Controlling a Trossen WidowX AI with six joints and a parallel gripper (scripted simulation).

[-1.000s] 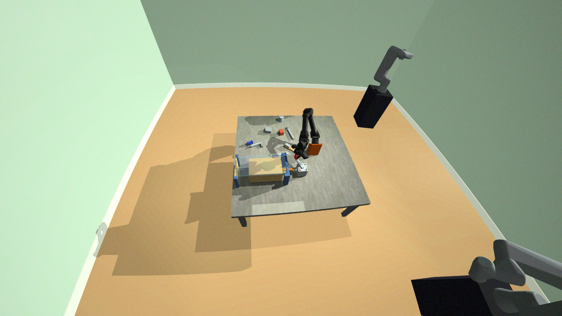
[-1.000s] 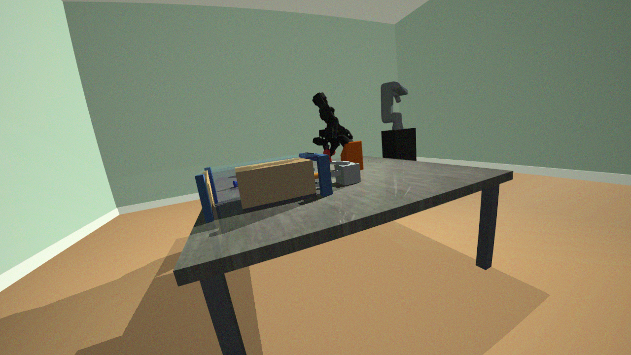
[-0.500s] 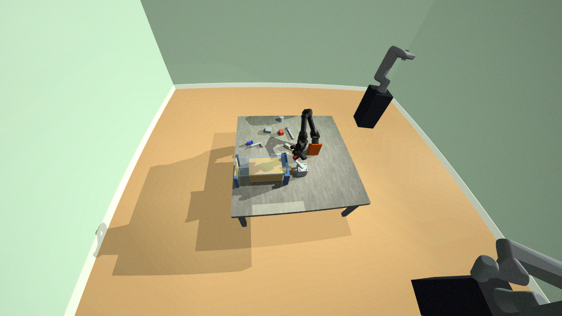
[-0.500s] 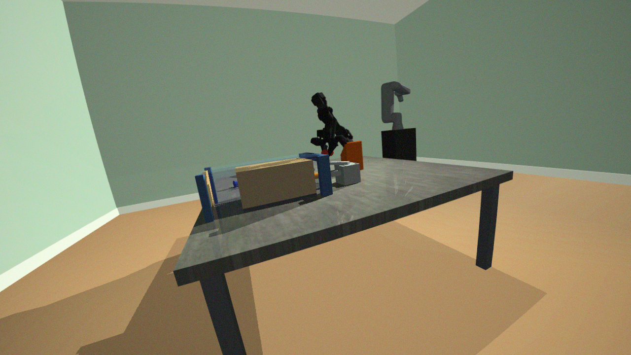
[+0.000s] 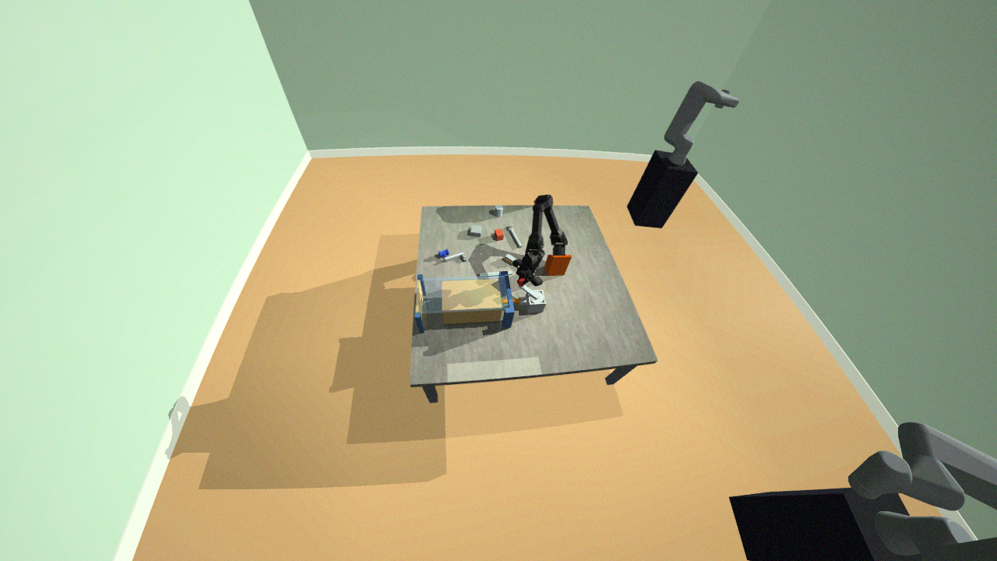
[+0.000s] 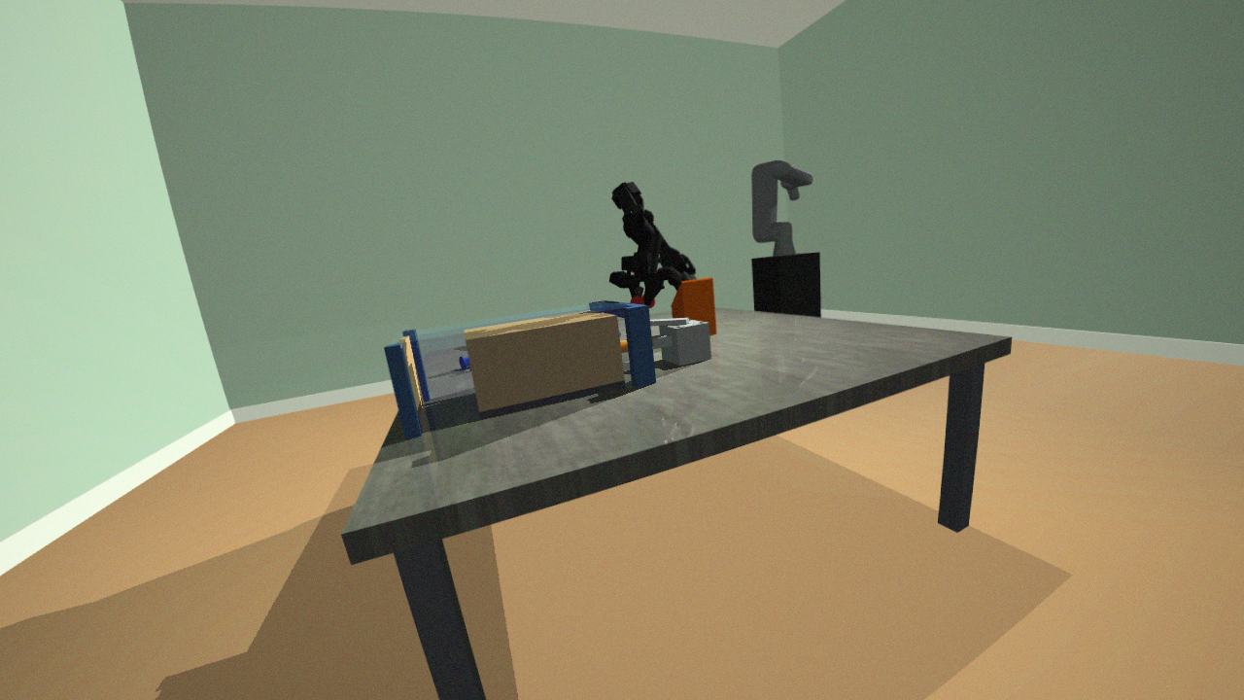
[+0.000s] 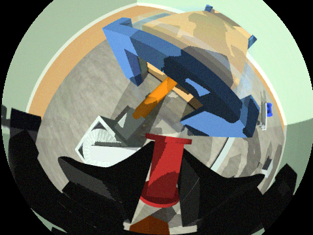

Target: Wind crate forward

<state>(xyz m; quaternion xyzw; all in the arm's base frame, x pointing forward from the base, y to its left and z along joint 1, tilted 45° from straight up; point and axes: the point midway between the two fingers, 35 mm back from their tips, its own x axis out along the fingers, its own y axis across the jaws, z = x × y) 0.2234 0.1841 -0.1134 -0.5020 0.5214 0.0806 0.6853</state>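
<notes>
Right now the grey winch is 11 cm behind my gripper tip, 10 cm below it and 4 cm to the left of it. From my gripper tip the other things lie so: tan-handled tool 25 cm to the right, 11 cm below; then red knob 1 cm to the right, 1 cm behind; then grey bar 16 cm to the right, 13 cm below, 13 cm ahead.
</notes>
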